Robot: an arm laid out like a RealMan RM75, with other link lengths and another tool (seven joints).
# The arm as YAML. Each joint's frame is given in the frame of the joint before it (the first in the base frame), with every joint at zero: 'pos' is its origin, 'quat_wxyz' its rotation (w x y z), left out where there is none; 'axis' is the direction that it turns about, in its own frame. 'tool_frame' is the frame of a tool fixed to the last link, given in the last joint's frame.
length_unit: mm
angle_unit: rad
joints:
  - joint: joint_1
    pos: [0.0, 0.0, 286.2]
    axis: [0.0, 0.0, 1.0]
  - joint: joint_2
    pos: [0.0, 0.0, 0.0]
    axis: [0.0, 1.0, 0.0]
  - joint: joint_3
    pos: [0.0, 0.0, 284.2]
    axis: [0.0, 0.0, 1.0]
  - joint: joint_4
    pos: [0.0, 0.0, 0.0]
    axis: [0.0, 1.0, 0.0]
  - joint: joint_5
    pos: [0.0, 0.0, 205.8]
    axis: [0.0, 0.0, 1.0]
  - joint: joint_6
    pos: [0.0, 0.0, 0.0]
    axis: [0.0, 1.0, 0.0]
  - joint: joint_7
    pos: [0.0, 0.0, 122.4]
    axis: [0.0, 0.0, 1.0]
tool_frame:
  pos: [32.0, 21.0, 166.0]
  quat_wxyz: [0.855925, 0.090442, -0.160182, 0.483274]
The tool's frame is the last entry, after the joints.
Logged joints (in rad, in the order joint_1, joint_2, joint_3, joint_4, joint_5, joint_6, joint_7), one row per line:
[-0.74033, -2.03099, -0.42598, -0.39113, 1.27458, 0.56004, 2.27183]
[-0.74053, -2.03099, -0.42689, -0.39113, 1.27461, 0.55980, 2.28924]
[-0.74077, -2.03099, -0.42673, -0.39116, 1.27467, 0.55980, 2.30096]
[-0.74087, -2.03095, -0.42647, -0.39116, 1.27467, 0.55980, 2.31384]
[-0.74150, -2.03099, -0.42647, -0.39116, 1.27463, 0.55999, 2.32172]
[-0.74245, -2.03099, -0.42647, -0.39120, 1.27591, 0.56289, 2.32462]
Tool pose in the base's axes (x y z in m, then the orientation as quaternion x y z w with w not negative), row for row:
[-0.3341, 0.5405, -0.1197, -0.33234, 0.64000, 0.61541, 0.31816]
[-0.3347, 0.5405, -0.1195, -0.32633, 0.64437, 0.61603, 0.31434]
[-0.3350, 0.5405, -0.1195, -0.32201, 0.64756, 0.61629, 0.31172]
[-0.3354, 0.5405, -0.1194, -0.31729, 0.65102, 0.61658, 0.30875]
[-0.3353, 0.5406, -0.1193, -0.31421, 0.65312, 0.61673, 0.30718]
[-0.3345, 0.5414, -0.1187, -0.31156, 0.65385, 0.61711, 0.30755]
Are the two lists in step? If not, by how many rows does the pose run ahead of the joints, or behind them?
They are in step.
